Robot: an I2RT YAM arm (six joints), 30 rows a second.
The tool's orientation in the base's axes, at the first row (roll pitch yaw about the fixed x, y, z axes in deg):
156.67, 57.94, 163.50
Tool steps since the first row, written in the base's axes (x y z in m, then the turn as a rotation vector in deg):
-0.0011, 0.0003, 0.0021, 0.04, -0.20, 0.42
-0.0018, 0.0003, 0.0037, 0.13, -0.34, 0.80
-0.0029, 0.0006, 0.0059, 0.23, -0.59, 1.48
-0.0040, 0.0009, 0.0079, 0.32, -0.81, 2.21
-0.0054, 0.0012, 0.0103, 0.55, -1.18, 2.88
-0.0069, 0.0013, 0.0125, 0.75, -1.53, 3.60
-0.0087, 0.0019, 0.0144, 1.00, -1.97, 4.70
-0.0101, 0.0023, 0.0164, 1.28, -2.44, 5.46
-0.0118, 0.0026, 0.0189, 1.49, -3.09, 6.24
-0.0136, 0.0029, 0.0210, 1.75, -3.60, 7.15
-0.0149, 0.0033, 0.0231, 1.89, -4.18, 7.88
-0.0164, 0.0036, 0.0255, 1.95, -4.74, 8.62
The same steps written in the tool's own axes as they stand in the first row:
-0.0012, 0.0008, -0.0019, -0.41, -0.11, -0.20
-0.0022, 0.0012, -0.0033, -0.80, -0.17, -0.33
-0.0034, 0.0020, -0.0053, -1.46, -0.28, -0.62
-0.0045, 0.0028, -0.0071, -2.16, -0.35, -0.93
-0.0058, 0.0037, -0.0095, -2.90, -0.58, -1.12
-0.0069, 0.0043, -0.0118, -3.66, -0.78, -1.35
-0.0075, 0.0054, -0.0142, -4.79, -1.00, -1.74
-0.0084, 0.0063, -0.0163, -5.65, -1.31, -1.95
-0.0096, 0.0072, -0.0189, -6.51, -1.79, -2.25
-0.0104, 0.0081, -0.0215, -7.49, -2.12, -2.55
-0.0115, 0.0090, -0.0235, -8.27, -2.54, -2.88
-0.0127, 0.0099, -0.0259, -9.01, -2.93, -3.28

